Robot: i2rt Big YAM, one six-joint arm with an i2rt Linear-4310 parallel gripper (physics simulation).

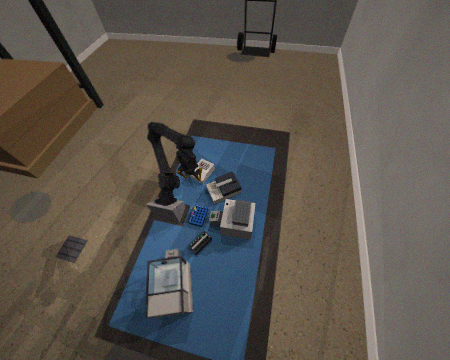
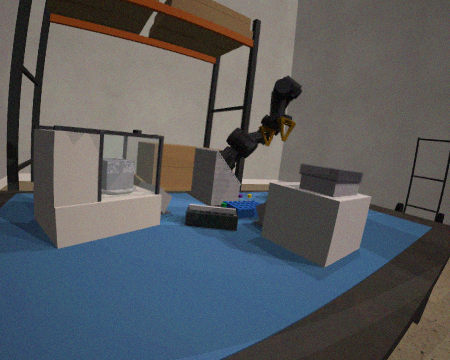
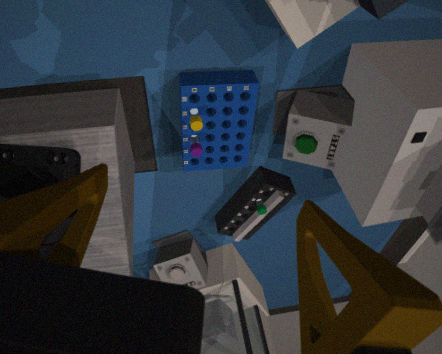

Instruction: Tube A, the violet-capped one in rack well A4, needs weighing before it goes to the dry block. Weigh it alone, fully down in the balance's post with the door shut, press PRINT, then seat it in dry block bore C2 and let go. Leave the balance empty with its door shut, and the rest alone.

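Pixels of known places: gripper, fingertip midpoint: [image 1: 193, 178] [image 2: 275, 143] [image 3: 206, 192]; arm's base, link origin: [image 1: 166, 201] [image 2: 219, 166].
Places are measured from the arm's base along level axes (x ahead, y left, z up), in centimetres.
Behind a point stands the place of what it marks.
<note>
The violet-capped tube [image 3: 196, 149] @[y 1.4, x 16.6, z -7.0 cm] [image 2: 240, 196] @[y 0.6, x 17.2, z -7.4 cm] stands in the left column of the blue rack [image 3: 218, 78] @[y 8.5, x 18.8, z -10.7 cm] [image 2: 242, 208] @[y -2.4, x 24.0, z -9.4 cm] [image 1: 198, 215] @[y 1.6, x 19.7, z -9.5 cm], near the yellow-capped tube [image 3: 196, 124] @[y 4.9, x 16.3, z -7.0 cm] [image 2: 249, 195] @[y 4.6, x 16.5, z -7.3 cm]. My gripper [image 1: 191, 176] @[y 14.5, x 13.8, z 11.3 cm] [image 2: 276, 142] @[y 14.5, x 13.8, z 11.3 cm] [image 3: 206, 192] @[y 14.5, x 13.8, z 11.3 cm] is open and empty, high above the table and apart from the rack. The glass-walled balance [image 1: 170, 305] @[y -48.6, x 30.8, z 8.0 cm] [image 2: 107, 220] @[y -39.4, x 33.2, z -8.8 cm] [image 3: 232, 260] @[y -27.4, x 26.1, z -8.6 cm] stands beyond the black strip; I cannot tell its door's state. A small box with a round pale button [image 3: 177, 272] @[y -24.9, x 15.5, z -5.7 cm] [image 1: 172, 253] @[y -25.9, x 16.4, z -5.3 cm] is beside it. I cannot tell which block holds bore C2.
A black strip holder [image 1: 200, 242] @[y -14.2, x 28.1, z -8.2 cm] [image 2: 211, 218] @[y -15.2, x 30.4, z -9.8 cm] [image 3: 240, 205] @[y -12.2, x 24.9, z -9.5 cm] holds a green-capped tube [image 3: 261, 209] @[y -10.1, x 27.1, z -6.8 cm]. A START box with a green button [image 3: 305, 144] @[y 3.4, x 29.0, z -5.5 cm] [image 1: 214, 216] @[y 2.8, x 30.5, z -5.6 cm] sits beside a large white unit [image 1: 237, 231] @[y -3.0, x 47.1, z -1.9 cm] [image 2: 310, 220] @[y -2.5, x 49.8, z -4.3 cm] topped by a grey block. A dark-topped device [image 1: 223, 187] @[y 24.0, x 28.0, z -3.1 cm] and a white keypad unit [image 1: 205, 170] @[y 33.5, x 11.6, z -6.0 cm] are near the arm.
</note>
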